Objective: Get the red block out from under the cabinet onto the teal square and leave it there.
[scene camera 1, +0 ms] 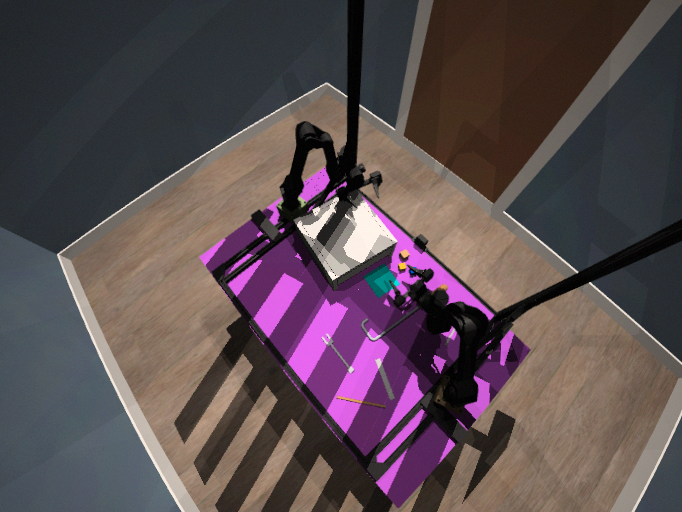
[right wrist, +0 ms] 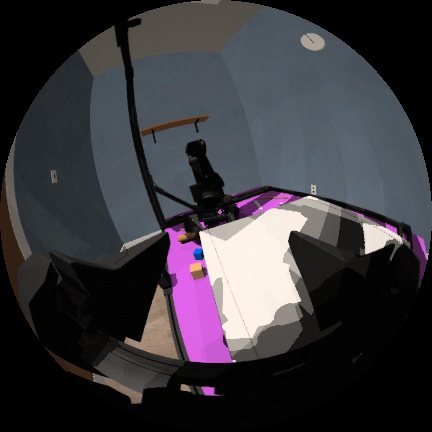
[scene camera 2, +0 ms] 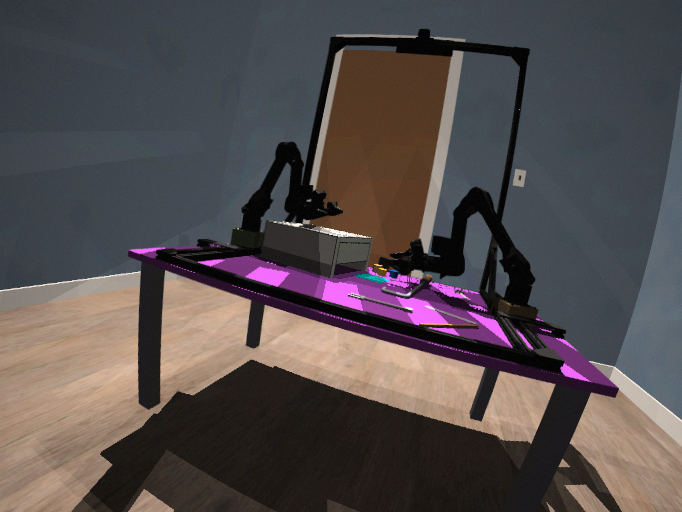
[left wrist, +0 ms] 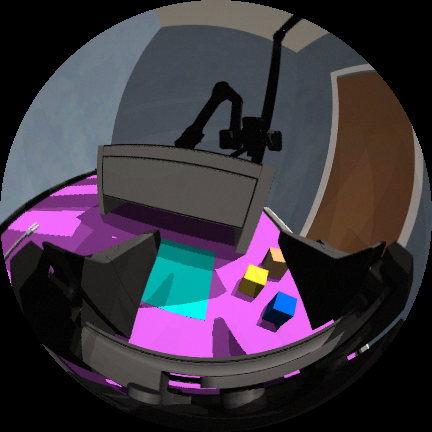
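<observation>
The red block does not show in any view. The cabinet is a pale grey box with a dark, low gap beneath its front panel, seen in the left wrist view. The teal square lies flat in front of that gap. My left gripper is open and empty, low near the teal square and facing the cabinet's front. My right gripper is open and empty, above the cabinet's far end.
Yellow, tan and blue blocks stand beside the teal square. A hooked rod, a forked rod, a flat grey bar and an orange stick lie on the table.
</observation>
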